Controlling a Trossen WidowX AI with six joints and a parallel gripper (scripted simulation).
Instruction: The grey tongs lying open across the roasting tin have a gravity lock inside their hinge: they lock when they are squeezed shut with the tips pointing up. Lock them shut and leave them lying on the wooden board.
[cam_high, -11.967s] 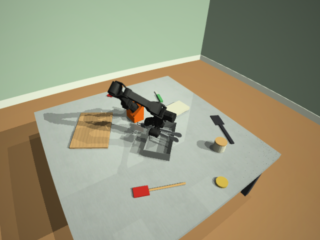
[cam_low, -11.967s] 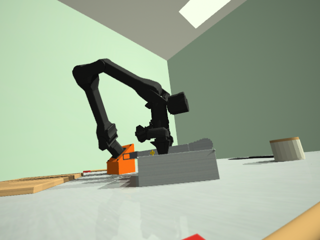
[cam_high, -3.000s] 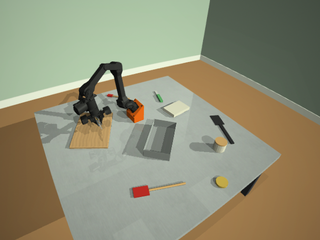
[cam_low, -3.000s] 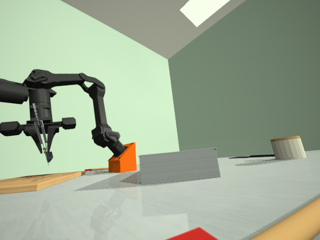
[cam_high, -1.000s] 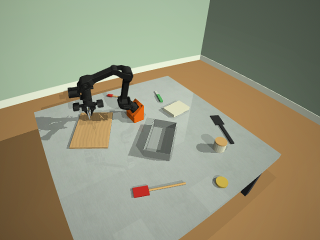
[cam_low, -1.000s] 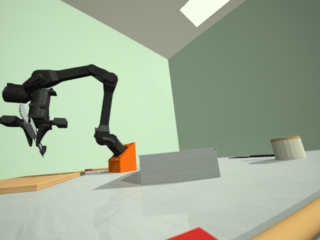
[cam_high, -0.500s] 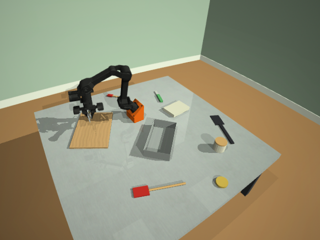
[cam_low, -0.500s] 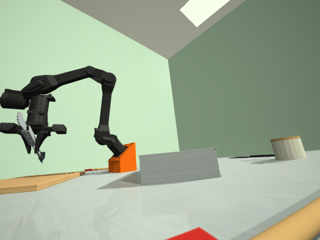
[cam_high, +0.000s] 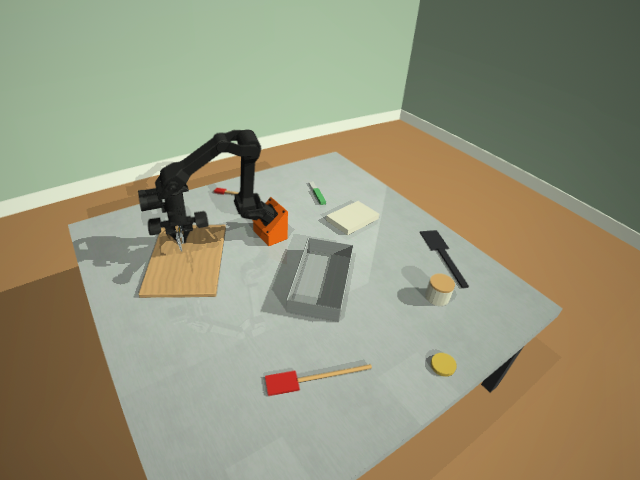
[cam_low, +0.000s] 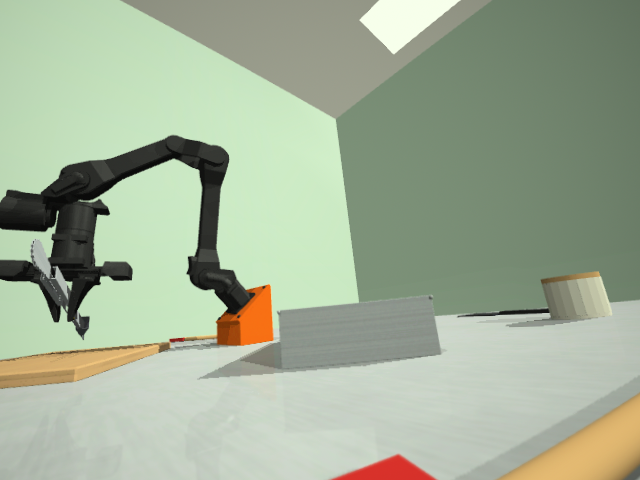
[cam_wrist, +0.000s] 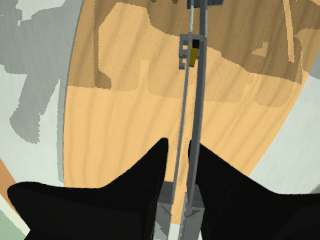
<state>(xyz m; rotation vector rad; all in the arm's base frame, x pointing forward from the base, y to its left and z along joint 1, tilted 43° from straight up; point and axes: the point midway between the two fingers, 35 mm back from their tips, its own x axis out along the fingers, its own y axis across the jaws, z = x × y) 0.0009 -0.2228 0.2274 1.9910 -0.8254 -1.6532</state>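
The yellow lock piece is 5 cm behind my gripper tip, 1 cm to the left of it and 1 cm above it. Round my gripper tip: grey roasting tin 31 cm ahead, 37 cm to the left, 4 cm below; red spatula 60 cm ahead, 15 cm to the left, 6 cm below; wooden board 6 cm below.
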